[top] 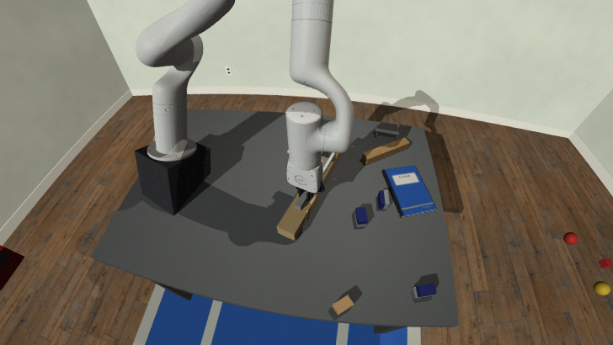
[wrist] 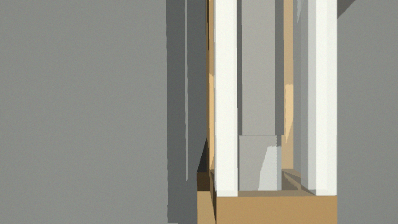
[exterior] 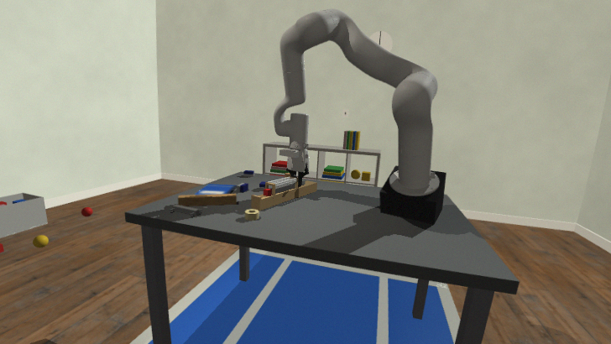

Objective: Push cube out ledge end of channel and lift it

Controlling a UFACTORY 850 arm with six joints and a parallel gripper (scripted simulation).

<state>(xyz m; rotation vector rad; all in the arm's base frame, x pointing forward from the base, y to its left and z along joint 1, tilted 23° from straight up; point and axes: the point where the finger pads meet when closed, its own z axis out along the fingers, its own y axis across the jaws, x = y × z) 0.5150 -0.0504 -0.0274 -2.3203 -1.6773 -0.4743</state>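
Now: hand 6 cm short of the red cube, 20 cm to the right of it and 1 cm above it. Round my hand: wooden channel 3 cm ahead, 10 cm to the left, 1 cm below; tape roll 5 cm ahead, 35 cm to the left, 6 cm below; small wooden block 16 cm ahead, 32 cm to the right, 5 cm below.
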